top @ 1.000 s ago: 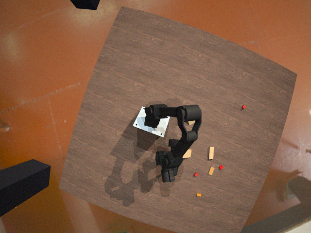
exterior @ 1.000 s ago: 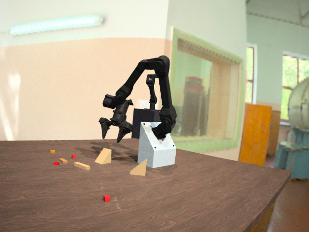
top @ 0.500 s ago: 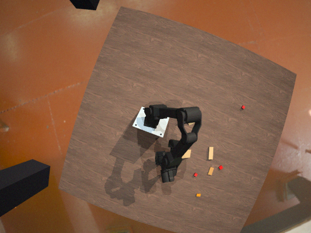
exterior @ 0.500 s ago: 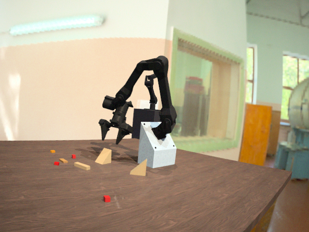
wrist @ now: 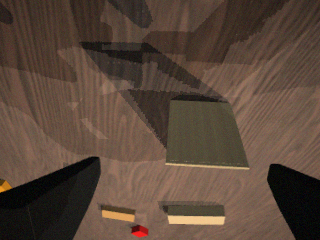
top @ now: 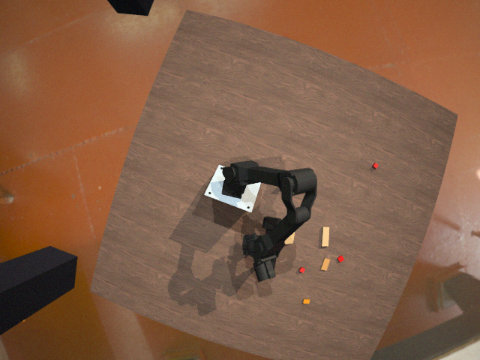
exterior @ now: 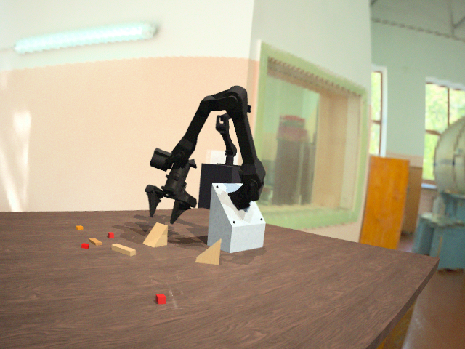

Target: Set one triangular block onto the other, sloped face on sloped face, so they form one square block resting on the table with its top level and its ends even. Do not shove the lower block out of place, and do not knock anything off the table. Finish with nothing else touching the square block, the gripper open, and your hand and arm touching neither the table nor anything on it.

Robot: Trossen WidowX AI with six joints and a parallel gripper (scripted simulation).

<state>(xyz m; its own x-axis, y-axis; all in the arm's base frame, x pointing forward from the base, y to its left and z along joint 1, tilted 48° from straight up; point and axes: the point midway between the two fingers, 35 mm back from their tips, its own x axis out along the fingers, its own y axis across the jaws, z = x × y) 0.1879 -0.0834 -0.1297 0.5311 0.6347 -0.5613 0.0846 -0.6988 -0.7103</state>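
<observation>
Right now the tan triangular block is 2 cm ahead of my gripper tip, 2 cm to the left of it and 6 cm below it. Also, from my gripper tip: long tan bar 19 cm ahead, 5 cm to the left, 6 cm below; then orange cube 19 cm ahead, 23 cm to the right, 7 cm below.
</observation>
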